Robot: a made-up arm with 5 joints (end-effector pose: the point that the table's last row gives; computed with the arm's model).
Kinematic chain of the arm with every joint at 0, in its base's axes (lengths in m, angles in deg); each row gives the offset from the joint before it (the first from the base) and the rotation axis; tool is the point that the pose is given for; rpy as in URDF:
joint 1: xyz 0 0 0.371 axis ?
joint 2: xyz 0 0 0 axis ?
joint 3: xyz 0.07 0 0.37 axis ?
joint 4: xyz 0.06 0 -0.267 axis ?
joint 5: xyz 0.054 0 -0.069 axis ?
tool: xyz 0 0 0 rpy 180 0 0
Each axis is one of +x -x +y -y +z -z.
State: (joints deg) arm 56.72 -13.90 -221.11 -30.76 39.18
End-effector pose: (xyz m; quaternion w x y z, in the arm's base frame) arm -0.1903 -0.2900 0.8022 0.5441 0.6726 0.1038 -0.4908
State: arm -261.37 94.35 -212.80 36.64 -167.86
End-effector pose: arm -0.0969 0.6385 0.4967 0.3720 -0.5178 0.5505 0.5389
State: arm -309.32 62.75 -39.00 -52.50 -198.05
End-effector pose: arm 0.2464 0.3009 0.1751 0.2383 -0.5468 0.7996 0.0697
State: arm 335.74 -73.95 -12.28 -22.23 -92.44
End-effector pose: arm -0.0160 0.0072 0.6560 0.6907 0.4841 0.3276 0.4257
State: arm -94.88 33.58 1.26 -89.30 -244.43
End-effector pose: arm -0.0210 -0.2463 0.3910 0.0822 0.2335 0.8580 -0.4501
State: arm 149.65 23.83 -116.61 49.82 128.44
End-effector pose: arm -0.4866 0.2849 0.7404 0.2400 -0.9147 -0.1713 0.2765
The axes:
joint 1: +z
joint 2: +y
joint 3: +y
joint 4: +y
joint 5: -z

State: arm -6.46 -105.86 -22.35 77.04 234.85
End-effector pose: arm -0.1140 0.0129 0.5483 0.3939 0.4599 0.7759 0.1770
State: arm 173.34 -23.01 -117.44 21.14 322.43
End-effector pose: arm -0.0768 0.0090 1.0639 0.7995 0.1346 -0.4869 -0.3249
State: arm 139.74 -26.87 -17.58 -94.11 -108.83
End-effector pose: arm -0.0994 0.0841 0.6716 0.2492 0.1993 -0.2923 -0.9015
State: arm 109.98 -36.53 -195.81 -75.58 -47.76
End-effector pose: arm 0.1480 -0.4072 0.7406 0.2268 0.1734 0.8816 -0.3759
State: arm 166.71 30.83 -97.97 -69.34 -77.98
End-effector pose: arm -0.5133 0.1212 0.6916 0.6494 0.1983 -0.3132 -0.6640
